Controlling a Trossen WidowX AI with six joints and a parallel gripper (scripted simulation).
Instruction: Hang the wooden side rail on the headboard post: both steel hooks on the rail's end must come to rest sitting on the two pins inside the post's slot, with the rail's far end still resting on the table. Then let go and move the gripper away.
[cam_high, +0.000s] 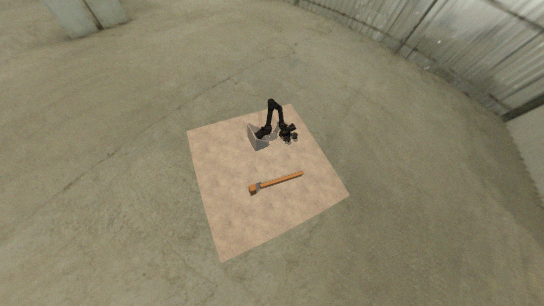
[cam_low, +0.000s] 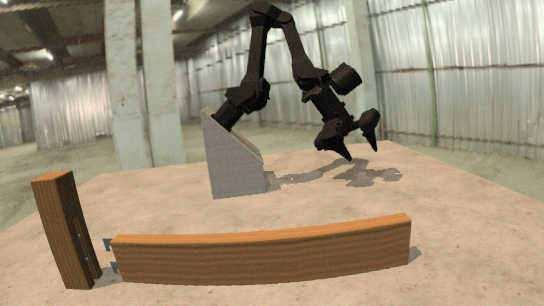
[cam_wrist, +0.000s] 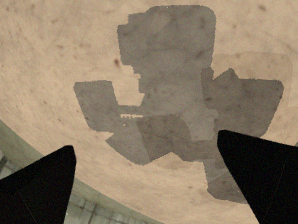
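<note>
Right now my gripper tip is 37 cm short of the wooden headboard post, 58 cm to the left of it and 3 cm below it.
</note>
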